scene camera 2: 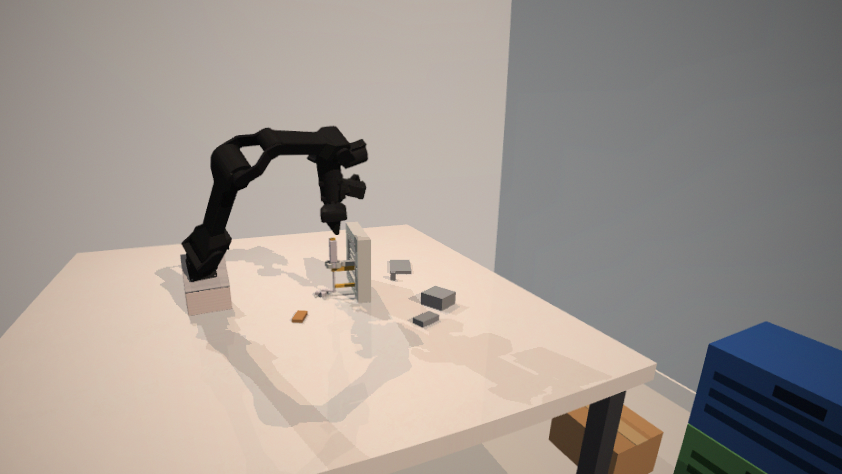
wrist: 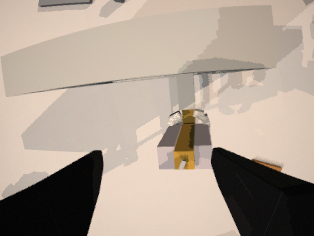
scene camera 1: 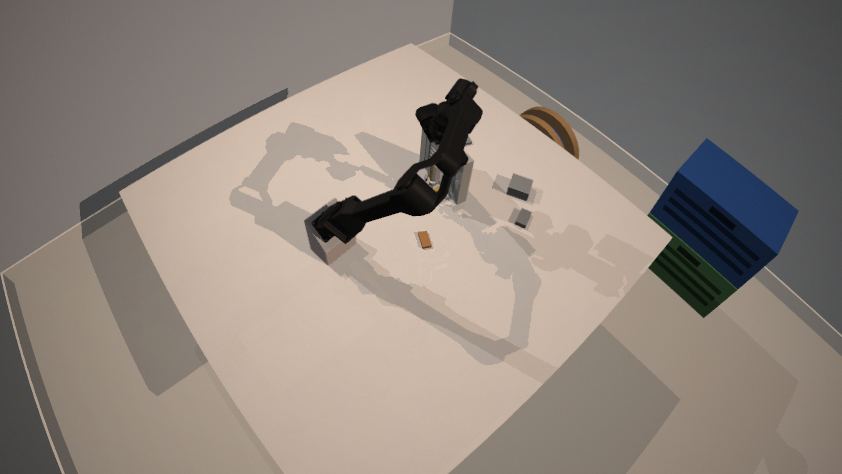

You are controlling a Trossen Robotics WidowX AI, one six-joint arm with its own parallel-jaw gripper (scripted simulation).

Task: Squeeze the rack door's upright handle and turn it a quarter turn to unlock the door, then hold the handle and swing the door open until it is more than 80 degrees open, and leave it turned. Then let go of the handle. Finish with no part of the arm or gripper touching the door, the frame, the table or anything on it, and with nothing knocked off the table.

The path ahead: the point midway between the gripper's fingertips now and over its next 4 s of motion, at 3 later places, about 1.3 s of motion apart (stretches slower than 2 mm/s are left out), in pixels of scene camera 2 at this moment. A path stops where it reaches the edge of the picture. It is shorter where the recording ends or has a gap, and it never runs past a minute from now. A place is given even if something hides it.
My gripper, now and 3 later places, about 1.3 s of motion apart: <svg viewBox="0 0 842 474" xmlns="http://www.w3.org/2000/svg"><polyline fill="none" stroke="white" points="336,228 333,244 332,256 323,255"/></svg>
